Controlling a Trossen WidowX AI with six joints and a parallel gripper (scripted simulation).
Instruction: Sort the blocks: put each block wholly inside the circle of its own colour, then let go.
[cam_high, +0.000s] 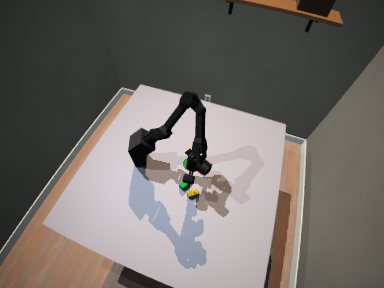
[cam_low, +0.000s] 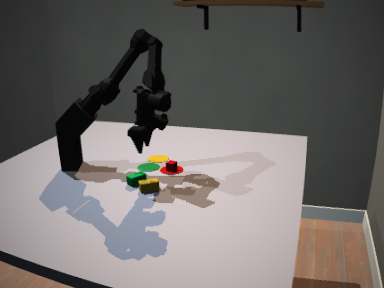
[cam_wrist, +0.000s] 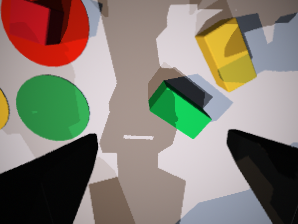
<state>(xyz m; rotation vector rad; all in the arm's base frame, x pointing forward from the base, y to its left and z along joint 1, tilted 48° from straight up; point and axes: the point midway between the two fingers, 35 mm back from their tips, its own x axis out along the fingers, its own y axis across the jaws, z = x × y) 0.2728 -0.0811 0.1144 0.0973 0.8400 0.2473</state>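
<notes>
My gripper is now 2 cm past the green block, 4 cm to the left of it and 14 cm above it. From my hand the other things lie so: red block (4 cm ahead, 12 cm to the left, 14 cm below); then green circle (6 cm behind, 11 cm to the left, 15 cm below); then yellow block (5 cm ahead, 7 cm to the right, 14 cm below).
</notes>
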